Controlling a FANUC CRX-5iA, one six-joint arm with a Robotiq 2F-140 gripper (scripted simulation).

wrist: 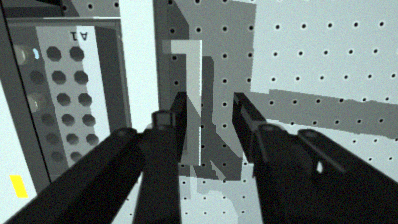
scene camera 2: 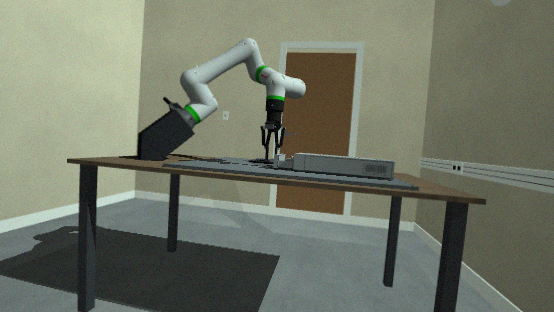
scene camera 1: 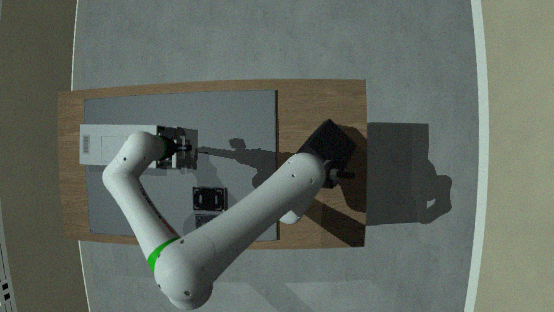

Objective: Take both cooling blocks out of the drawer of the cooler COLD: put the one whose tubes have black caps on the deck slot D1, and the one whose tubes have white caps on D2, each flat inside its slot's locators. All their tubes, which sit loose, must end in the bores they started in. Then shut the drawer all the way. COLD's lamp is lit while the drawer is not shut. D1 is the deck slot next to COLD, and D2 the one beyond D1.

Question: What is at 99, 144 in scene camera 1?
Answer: A cooler COLD.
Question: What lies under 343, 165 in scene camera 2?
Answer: A cooler COLD.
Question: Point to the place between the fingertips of the gripper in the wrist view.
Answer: At 210, 107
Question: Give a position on a cooler COLD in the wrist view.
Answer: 31, 174
